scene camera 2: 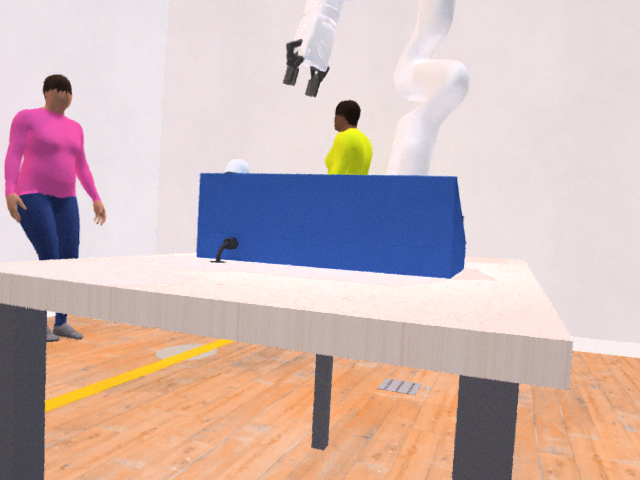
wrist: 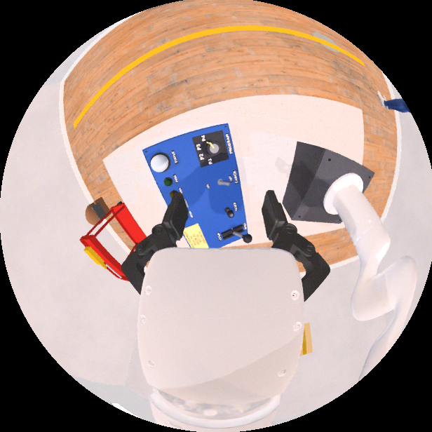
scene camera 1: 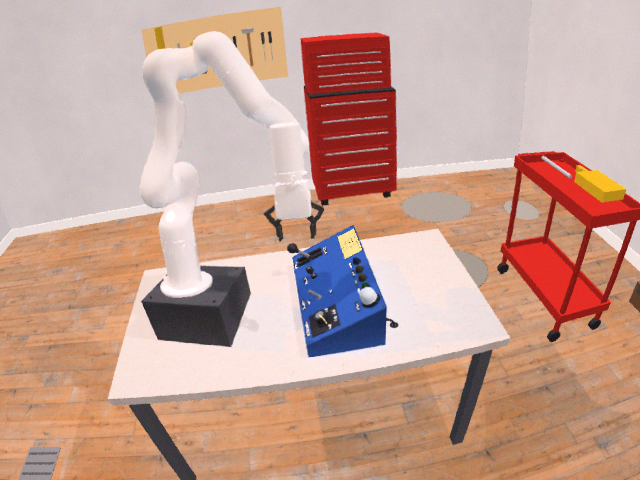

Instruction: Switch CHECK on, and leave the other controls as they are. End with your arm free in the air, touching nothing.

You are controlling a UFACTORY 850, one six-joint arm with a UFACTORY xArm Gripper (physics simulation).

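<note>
The blue control console [scene camera 1: 346, 330] [scene camera 2: 330, 222] [wrist: 197, 176] stands on the table with its sloped face toward the arm's base. The CHECK switch [scene camera 1: 314, 294] [wrist: 224, 182] is a small grey lever on that face, between the CHECK lettering and a small ON mark. Which way it is tipped is too small to tell. It is hidden in scene camera 2's view, behind the console's back. My gripper [scene camera 1: 296, 236] [scene camera 2: 300, 88] [wrist: 223, 200] is open and empty, fingers pointing down. It hangs in the air above the console, near its slide-lever end, touching nothing.
Near CHECK are the PROGRAM knob [scene camera 1: 321, 318] [wrist: 213, 148], a small black switch [scene camera 1: 311, 272] [wrist: 229, 212] and a ball-topped lever [scene camera 1: 292, 248] [wrist: 247, 238]. A white dome [scene camera 1: 368, 296] [scene camera 2: 238, 165] [wrist: 160, 162] rises from the face. The black base box [scene camera 1: 188, 322] [wrist: 315, 185] stands beside the console.
</note>
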